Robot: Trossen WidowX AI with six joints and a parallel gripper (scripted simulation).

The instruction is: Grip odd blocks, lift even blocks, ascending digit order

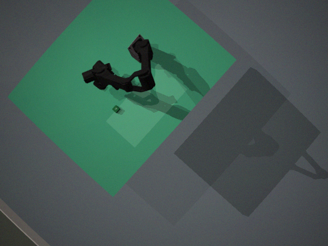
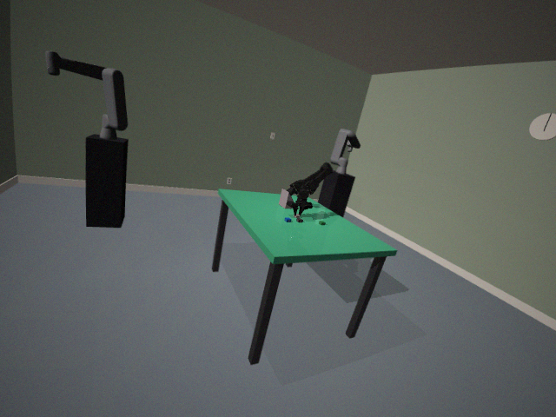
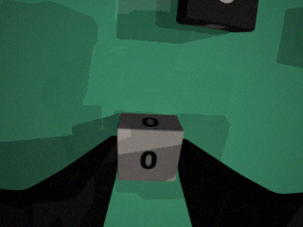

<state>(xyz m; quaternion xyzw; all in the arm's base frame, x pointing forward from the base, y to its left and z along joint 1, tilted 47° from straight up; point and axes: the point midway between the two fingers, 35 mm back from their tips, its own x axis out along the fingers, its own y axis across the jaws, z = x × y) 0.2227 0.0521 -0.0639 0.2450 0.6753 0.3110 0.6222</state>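
My gripper tip is now 110 mm to the left of the blue block and 80 mm short of it. From my gripper tip the other things lie so: white block: right at my gripper tip; then black block: 80 mm ahead, 20 mm to the right; then green block: 150 mm to the left, 110 mm ahead.
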